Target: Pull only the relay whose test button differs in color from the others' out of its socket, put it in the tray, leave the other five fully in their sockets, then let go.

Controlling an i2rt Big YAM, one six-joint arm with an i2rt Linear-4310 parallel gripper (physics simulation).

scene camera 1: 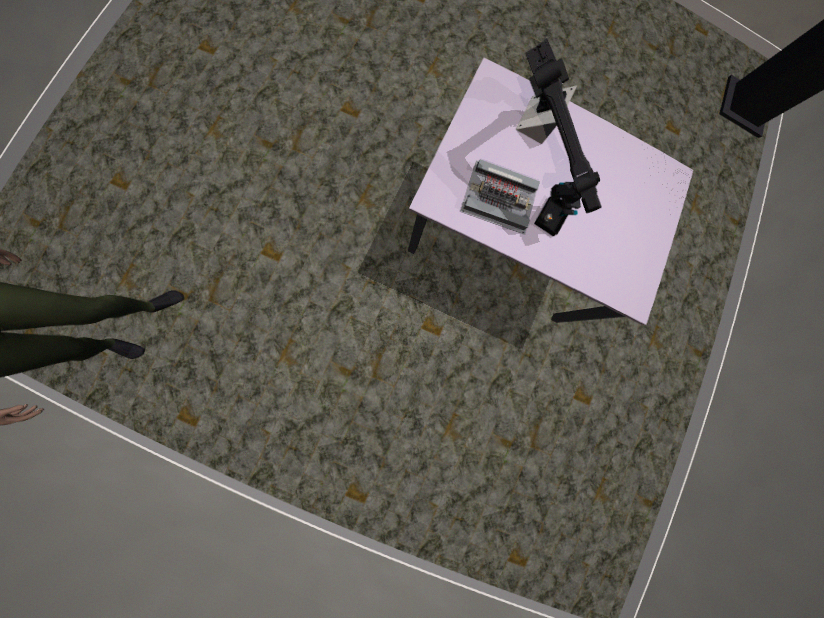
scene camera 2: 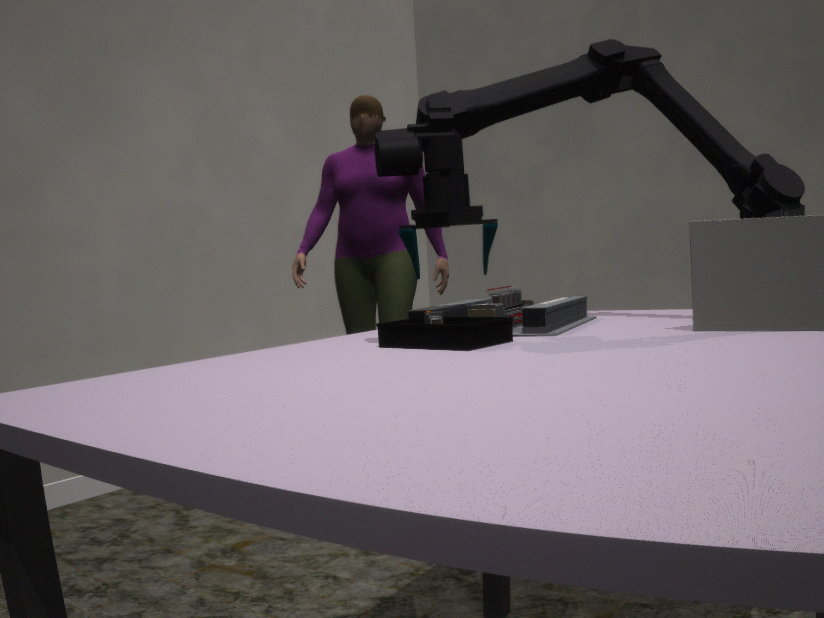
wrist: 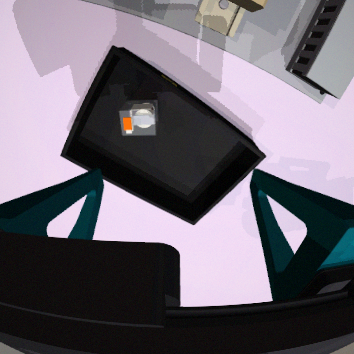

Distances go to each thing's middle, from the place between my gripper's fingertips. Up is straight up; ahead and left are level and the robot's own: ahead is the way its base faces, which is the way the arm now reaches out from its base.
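My hand is 70 mm above the relay (wrist: 137, 116), and it is also 30 mm short of the relay.
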